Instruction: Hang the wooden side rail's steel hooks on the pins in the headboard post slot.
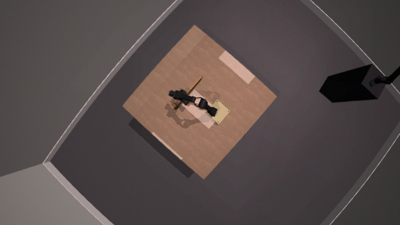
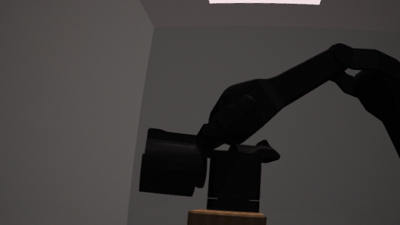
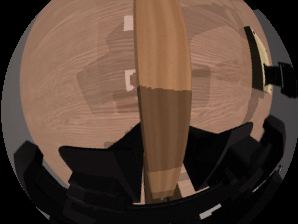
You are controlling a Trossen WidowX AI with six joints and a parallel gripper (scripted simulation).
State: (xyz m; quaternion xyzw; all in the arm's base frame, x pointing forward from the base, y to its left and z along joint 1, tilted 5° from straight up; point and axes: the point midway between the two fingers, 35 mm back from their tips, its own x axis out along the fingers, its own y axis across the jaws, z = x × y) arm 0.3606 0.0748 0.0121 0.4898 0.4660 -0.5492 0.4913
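The wooden headboard post is 11 cm to the left of my gripper tip, 5 cm above it and 1 cm ahead of it.
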